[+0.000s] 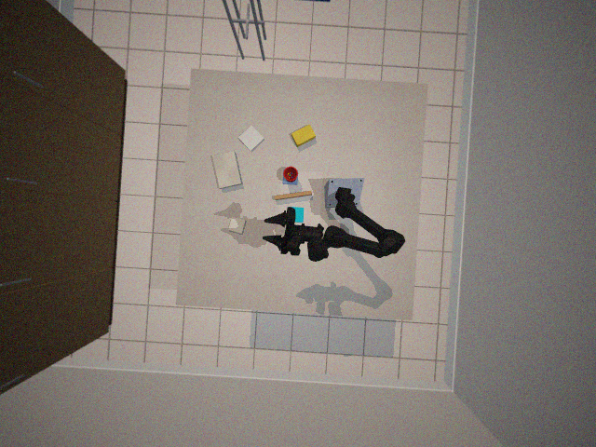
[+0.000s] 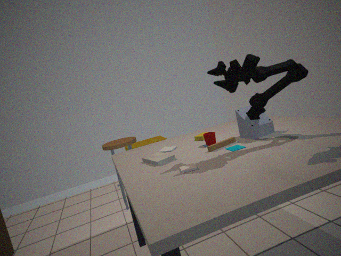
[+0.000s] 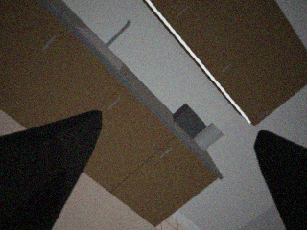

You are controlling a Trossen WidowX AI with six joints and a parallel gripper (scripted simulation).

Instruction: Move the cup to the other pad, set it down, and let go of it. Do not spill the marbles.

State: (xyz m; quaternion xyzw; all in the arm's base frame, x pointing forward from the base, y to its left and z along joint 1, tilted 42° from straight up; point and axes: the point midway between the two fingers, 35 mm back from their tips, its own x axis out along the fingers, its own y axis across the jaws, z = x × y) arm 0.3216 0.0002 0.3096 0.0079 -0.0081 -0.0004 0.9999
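My gripper tip is now 5 cm past the red cup, 29 cm to the left of it and 36 cm above it. Round my gripper tip: teal pad (10 cm behind, 8 cm to the right, 41 cm below); wooden bar (8 cm behind, 18 cm to the right, 40 cm below); light blue pad (5 cm behind, 28 cm to the right, 41 cm below).
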